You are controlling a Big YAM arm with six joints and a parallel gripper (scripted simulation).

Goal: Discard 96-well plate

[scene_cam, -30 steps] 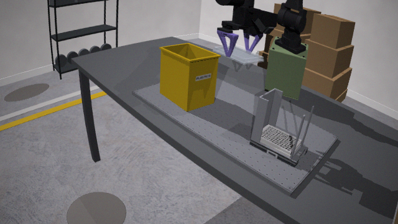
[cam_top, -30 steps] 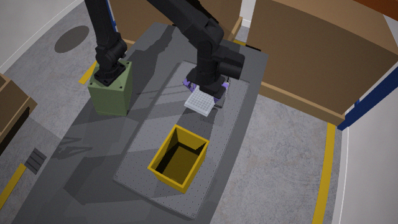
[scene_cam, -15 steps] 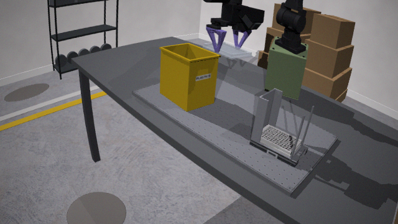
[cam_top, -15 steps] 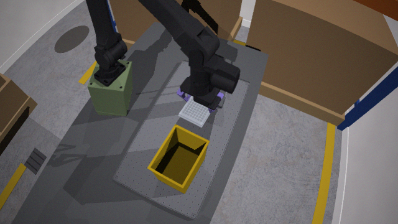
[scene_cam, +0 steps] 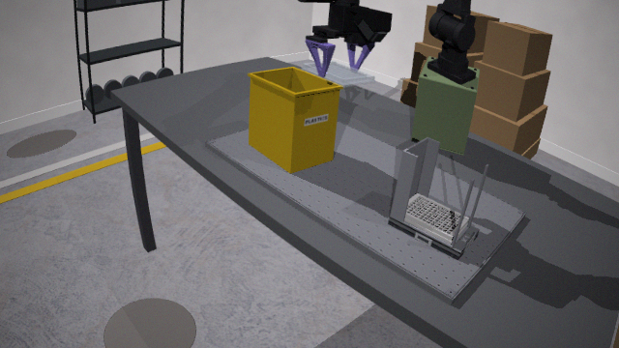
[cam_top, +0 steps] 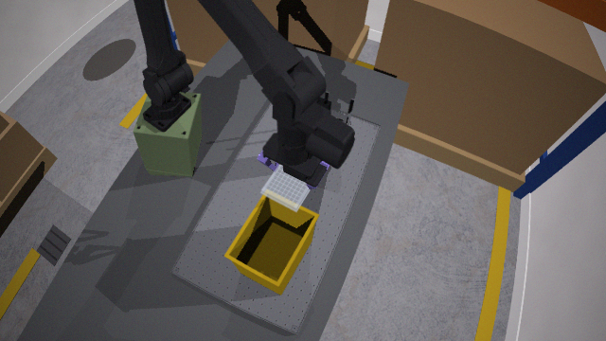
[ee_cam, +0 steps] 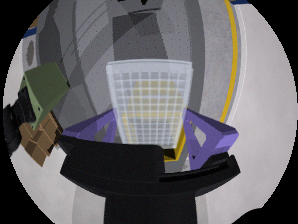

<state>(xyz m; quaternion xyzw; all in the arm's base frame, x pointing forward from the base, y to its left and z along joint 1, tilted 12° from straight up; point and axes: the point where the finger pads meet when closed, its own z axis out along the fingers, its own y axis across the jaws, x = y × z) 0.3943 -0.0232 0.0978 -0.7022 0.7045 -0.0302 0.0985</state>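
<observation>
Right now my hand is 20 mm short of the yellow plastics bin W1, 120 mm to the left of it and 140 mm above it.
</observation>
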